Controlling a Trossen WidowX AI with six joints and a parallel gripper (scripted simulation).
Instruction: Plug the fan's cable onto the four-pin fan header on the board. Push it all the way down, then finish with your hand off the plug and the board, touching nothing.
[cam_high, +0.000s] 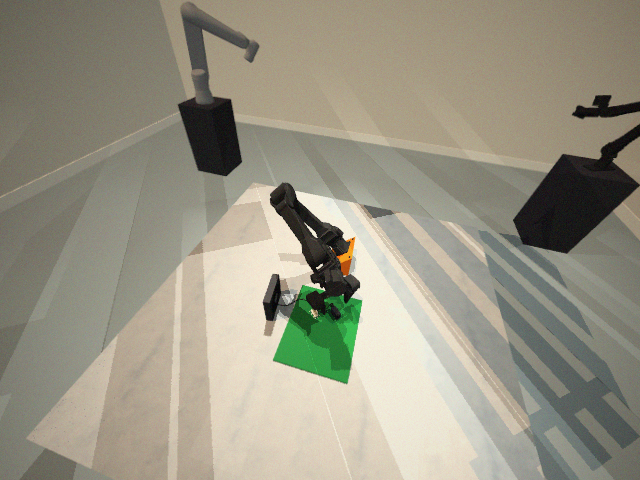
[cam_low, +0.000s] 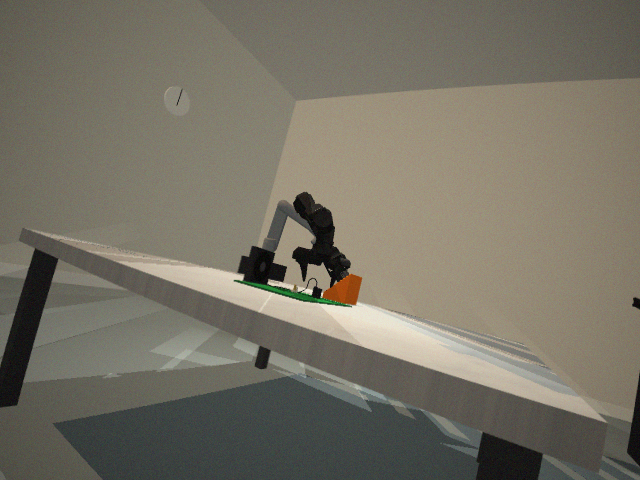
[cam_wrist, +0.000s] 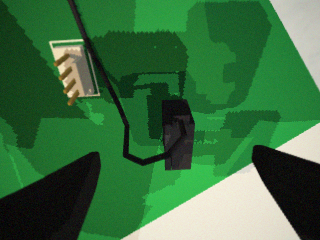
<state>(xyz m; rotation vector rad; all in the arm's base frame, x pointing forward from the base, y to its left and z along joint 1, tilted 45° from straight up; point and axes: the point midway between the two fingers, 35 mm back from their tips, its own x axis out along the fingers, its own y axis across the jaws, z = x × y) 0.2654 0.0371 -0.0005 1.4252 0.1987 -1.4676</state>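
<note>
Now: the black fan cable plug 3 cm below my gripper tip and 1 cm to the left of it. From my gripper tip the other things lie so: green board: 6 cm below, 6 cm ahead, 3 cm to the right; black fan: 21 cm to the right, 3 cm ahead, 1 cm above; four-pin header: 7 cm to the right, 5 cm below, 2 cm ahead.
</note>
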